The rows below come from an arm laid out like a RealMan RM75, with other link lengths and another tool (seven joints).
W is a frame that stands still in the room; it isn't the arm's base.
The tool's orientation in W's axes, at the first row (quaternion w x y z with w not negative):
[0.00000 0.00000 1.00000 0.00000]
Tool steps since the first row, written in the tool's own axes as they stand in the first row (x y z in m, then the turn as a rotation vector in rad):
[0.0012 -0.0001 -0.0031 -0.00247 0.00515 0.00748]
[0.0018 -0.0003 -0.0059 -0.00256 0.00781 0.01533]
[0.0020 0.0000 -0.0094 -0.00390 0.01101 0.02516]
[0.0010 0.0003 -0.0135 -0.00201 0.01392 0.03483]
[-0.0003 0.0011 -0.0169 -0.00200 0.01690 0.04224]
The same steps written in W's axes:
[-0.0012 -0.0001 0.0031 0.00247 0.00515 -0.00748]
[-0.0018 -0.0003 0.0059 0.00256 0.00781 -0.01533]
[-0.0020 0.0000 0.0094 0.00390 0.01101 -0.02516]
[-0.0010 0.0003 0.0135 0.00201 0.01392 -0.03483]
[0.0003 0.0011 0.0169 0.00200 0.01690 -0.04224]

